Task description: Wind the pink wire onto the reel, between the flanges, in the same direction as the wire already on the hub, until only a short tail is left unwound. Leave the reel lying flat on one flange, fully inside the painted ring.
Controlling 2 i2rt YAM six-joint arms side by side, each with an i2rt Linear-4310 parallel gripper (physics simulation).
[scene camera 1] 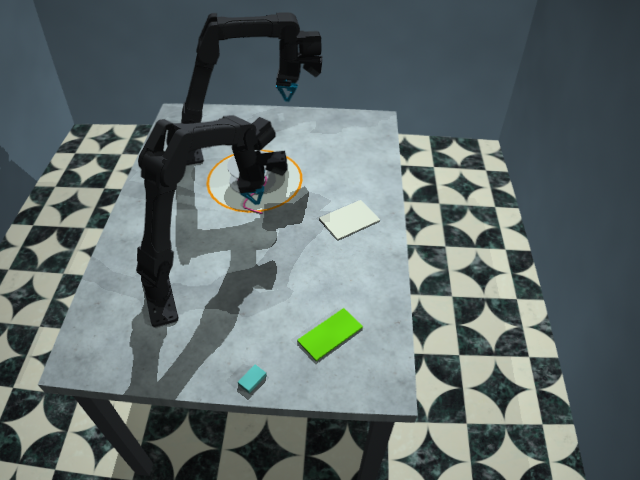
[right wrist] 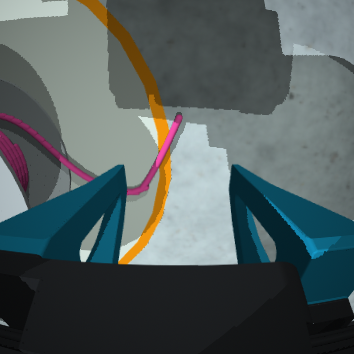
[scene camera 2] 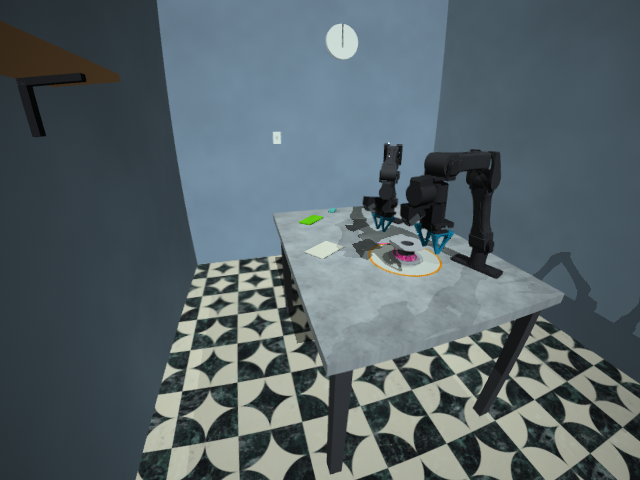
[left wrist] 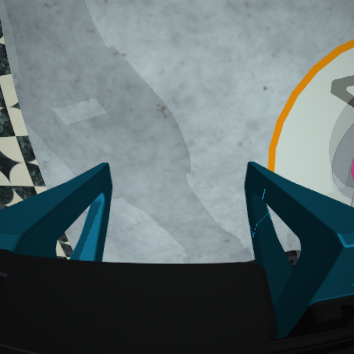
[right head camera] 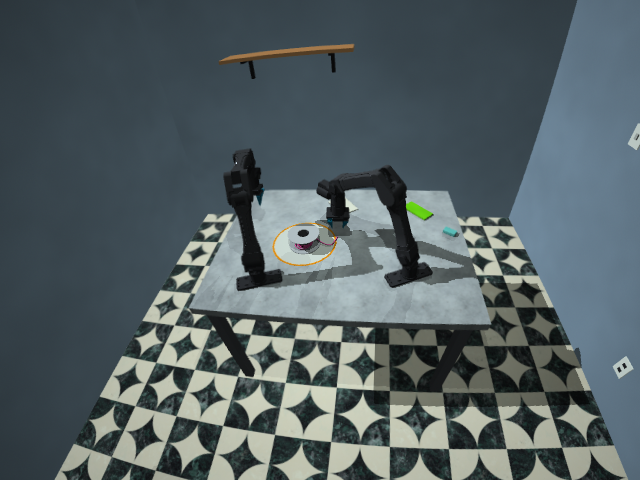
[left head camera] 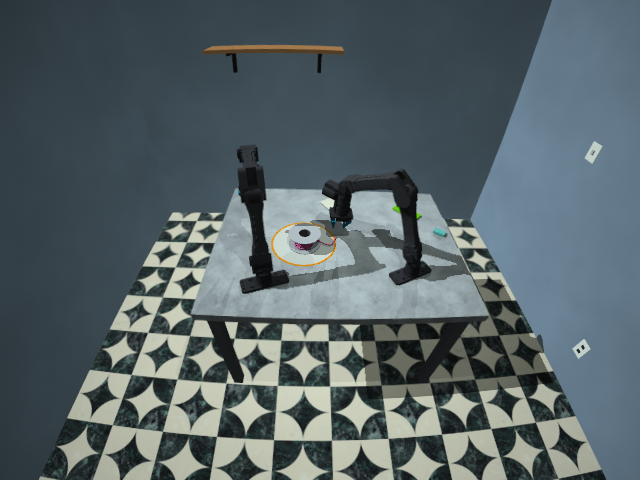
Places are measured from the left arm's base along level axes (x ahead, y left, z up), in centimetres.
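Pixels of known places: left gripper, fingertip midpoint: (scene camera 1: pixel 288 96) (scene camera 2: pixel 430 250) (left wrist: pixel 177 173) (right head camera: pixel 254 204); right gripper, fingertip midpoint: (scene camera 1: pixel 257 198) (right wrist: pixel 177 175) (scene camera 2: pixel 380 230) (right head camera: pixel 337 227) (left head camera: pixel 337 227); left arm's base, link origin: (scene camera 2: pixel 475 266) (right head camera: pixel 259 280) (left head camera: pixel 264 282); right arm's base, link origin: (scene camera 1: pixel 159 294) (right head camera: pixel 408 275) (left head camera: pixel 410 273).
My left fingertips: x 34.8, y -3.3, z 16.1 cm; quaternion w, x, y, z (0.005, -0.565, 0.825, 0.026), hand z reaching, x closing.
For each thing: its top centre in the pictures, then the offset to it from my left fingertips. "pt": a spot on its surface instead.
- grey reel, top centre: (scene camera 1: pixel 251 164) (scene camera 2: pixel 407 243) (left head camera: pixel 304 233) (right head camera: pixel 303 233) dx -17.4, dy -20.2, dz -9.6 cm
- loose pink wire, surface spot: (right head camera: pixel 327 243) (left head camera: pixel 327 243) pt dx -20.6, dy -30.5, dz -16.2 cm
- cream flat block, top centre: (scene camera 1: pixel 349 218) (scene camera 2: pixel 324 248) (right head camera: pixel 342 205) (left head camera: pixel 335 205) dx +6.6, dy -45.9, dz -15.6 cm
- green block, top centre: (scene camera 1: pixel 330 332) (right head camera: pixel 417 209) (scene camera 2: pixel 311 219) dx -10.8, dy -82.4, dz -15.3 cm
- small teal block, top centre: (scene camera 1: pixel 252 377) (right head camera: pixel 450 230) dx -32.0, dy -89.5, dz -14.6 cm
The grey reel (left head camera: pixel 313 236) (right head camera: pixel 312 236) (scene camera 2: pixel 416 242) lies flat on one flange inside the orange painted ring (left head camera: pixel 303 265) (scene camera 2: pixel 413 275) (left wrist: pixel 277 127). Pink wire is wound on its hub. The loose pink wire (left head camera: pixel 326 243) (right head camera: pixel 327 243) (right wrist: pixel 172 131) runs out from the hub, bends, and its free end lies just past the ring line. My right gripper (left head camera: pixel 340 226) (scene camera 1: pixel 255 200) (scene camera 2: pixel 381 229) (right wrist: pixel 177 175) is partly open and empty, pointing down above the wire's outer part; the bend shows beside its left-hand finger in the right wrist view. My left gripper (scene camera 1: pixel 286 98) (scene camera 2: pixel 432 248) (left wrist: pixel 177 173) is open and empty, above the table beside the ring.
A cream flat block (scene camera 1: pixel 349 219) (scene camera 2: pixel 324 249) lies behind the ring in the head views. A green block (right head camera: pixel 419 210) (scene camera 1: pixel 329 334) and a small teal block (right head camera: pixel 449 231) (scene camera 1: pixel 252 379) lie toward the right table edge there. A wooden shelf (left head camera: pixel 273 49) is on the wall.
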